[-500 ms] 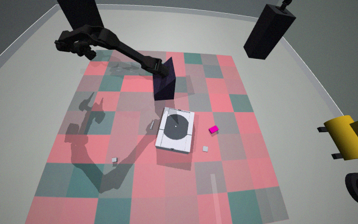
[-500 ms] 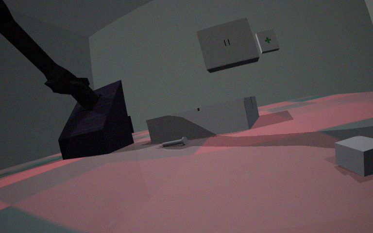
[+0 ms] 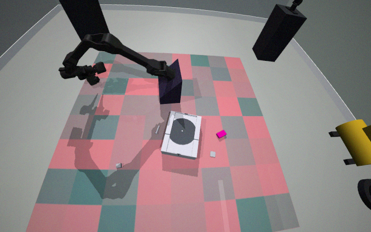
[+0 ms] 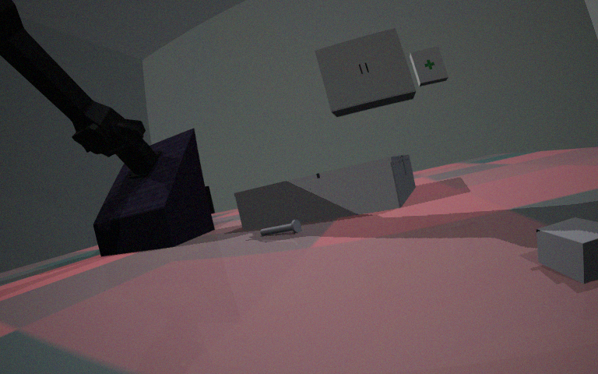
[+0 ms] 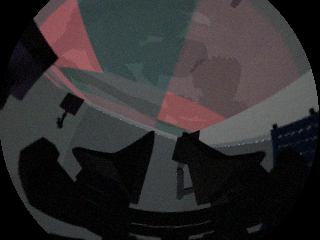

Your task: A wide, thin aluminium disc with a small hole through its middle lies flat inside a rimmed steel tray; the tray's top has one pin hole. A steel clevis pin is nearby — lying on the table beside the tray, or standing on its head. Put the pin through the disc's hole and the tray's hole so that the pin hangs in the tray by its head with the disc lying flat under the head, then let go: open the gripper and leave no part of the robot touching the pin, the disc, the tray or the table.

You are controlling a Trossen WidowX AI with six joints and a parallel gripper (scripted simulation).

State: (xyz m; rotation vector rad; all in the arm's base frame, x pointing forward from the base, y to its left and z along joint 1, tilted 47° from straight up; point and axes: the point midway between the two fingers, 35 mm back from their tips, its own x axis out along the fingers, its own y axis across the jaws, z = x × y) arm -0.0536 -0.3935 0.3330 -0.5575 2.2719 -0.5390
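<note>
Now: gripper tip 44 cm to the right of the steel clevis pin, 39 cm short of it and 8 cm above it. Round my gripper tip: dark aluminium disc (58 cm to the left, 42 cm ahead, 3 cm below); then grey cube (60 cm ahead, 25 cm to the left, 8 cm below); then steel tray (59 cm to the left, 43 cm ahead, 4 cm below).
</note>
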